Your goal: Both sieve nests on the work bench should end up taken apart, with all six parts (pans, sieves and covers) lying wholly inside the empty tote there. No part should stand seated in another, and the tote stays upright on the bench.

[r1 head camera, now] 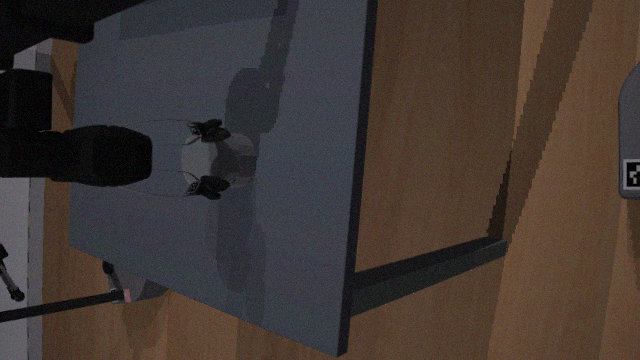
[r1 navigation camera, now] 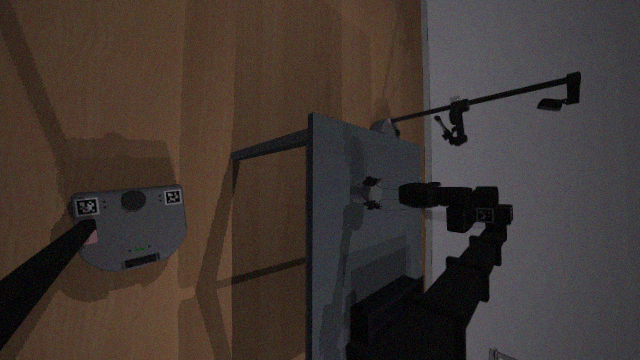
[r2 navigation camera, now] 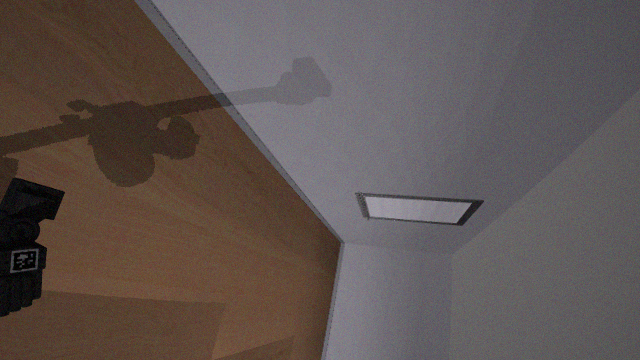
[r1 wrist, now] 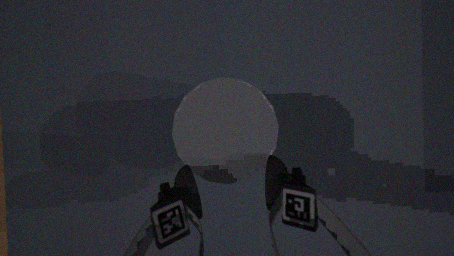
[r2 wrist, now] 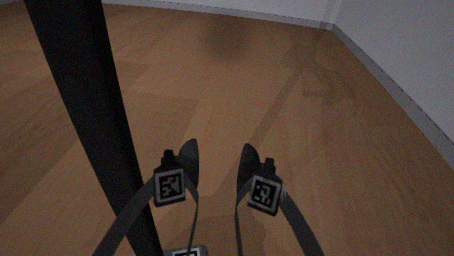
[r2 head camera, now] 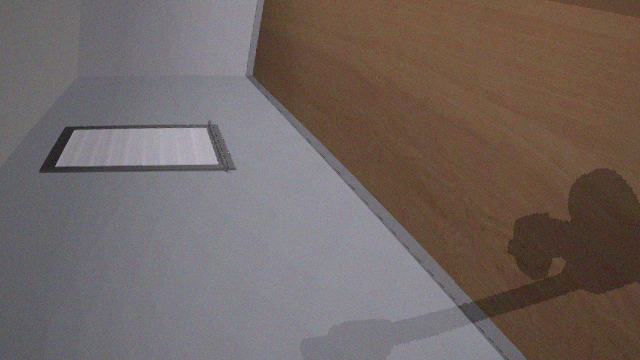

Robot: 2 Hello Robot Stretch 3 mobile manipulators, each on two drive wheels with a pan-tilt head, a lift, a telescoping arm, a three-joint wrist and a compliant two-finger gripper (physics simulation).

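Observation:
A pale grey, round sieve nest [r1 head camera: 197, 160] [r1 navigation camera: 374, 194] [r1 wrist: 225, 117] stands upright on the blue-grey work bench [r1 head camera: 310, 150] [r1 navigation camera: 325, 200]. The r1 gripper [r1 head camera: 210, 159] [r1 wrist: 231, 175] is shut on it, with one fingertip at each side. I cannot tell how its parts are seated. The dark tote [r1 navigation camera: 361, 320] stands on the bench in the r1 navigation view, partly hidden by r1's arm; its inside is hidden. The second nest does not show in these views. The r2 gripper [r2 wrist: 218, 162] is part open, away from the bench over the floor, with nothing between its fingertips.
Robot r2's base [r1 head camera: 145, 287] [r1 navigation camera: 384, 128] stands beyond the bench's far end; its dark mast [r2 wrist: 87, 95] rises left of its gripper. Robot r1's own base [r1 navigation camera: 135, 230] is beside the bench. In r2's views a wall has a framed panel [r2 head camera: 137, 147] [r2 navigation camera: 415, 209].

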